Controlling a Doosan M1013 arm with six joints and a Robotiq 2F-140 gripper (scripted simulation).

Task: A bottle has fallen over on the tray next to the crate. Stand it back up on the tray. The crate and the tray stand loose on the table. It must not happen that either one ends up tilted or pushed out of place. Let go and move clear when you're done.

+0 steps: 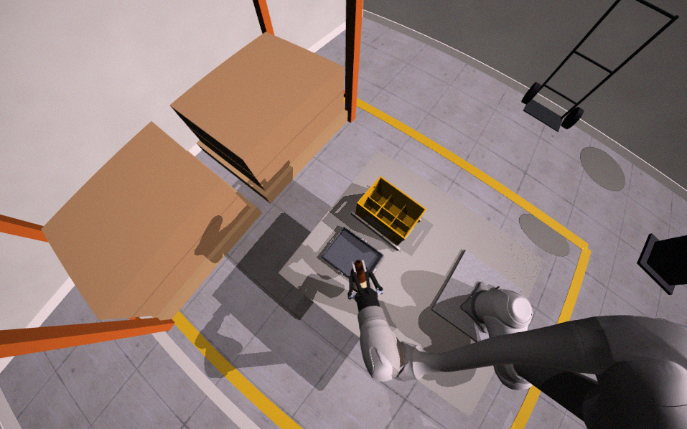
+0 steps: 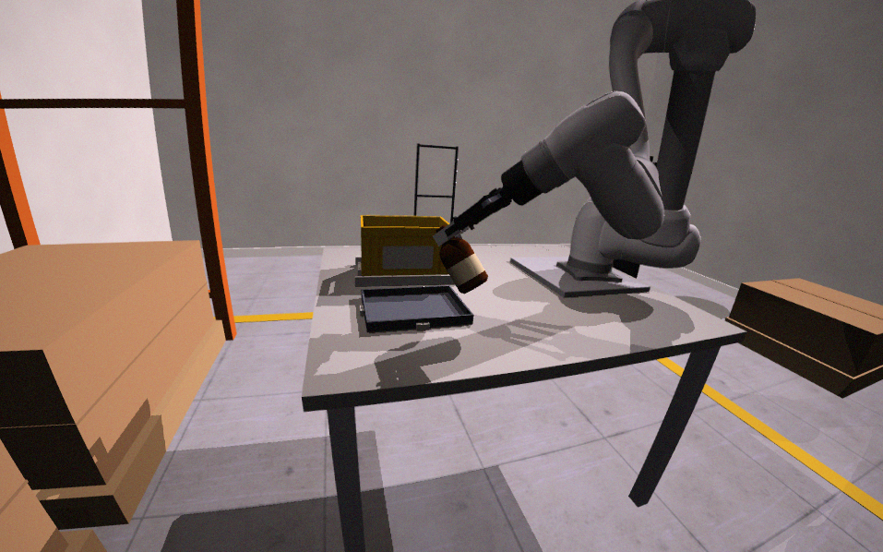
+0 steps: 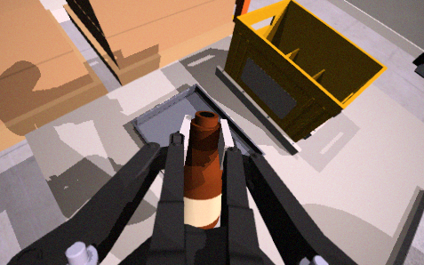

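The brown bottle is 50 mm below my hand, 20 mm behind it and 10 mm to the left of it. From my hand the other things lie so: dark grey tray: 200 mm below, 80 mm ahead, 40 mm to the right; then yellow crate: 320 mm to the right, 130 mm below, 110 mm ahead.
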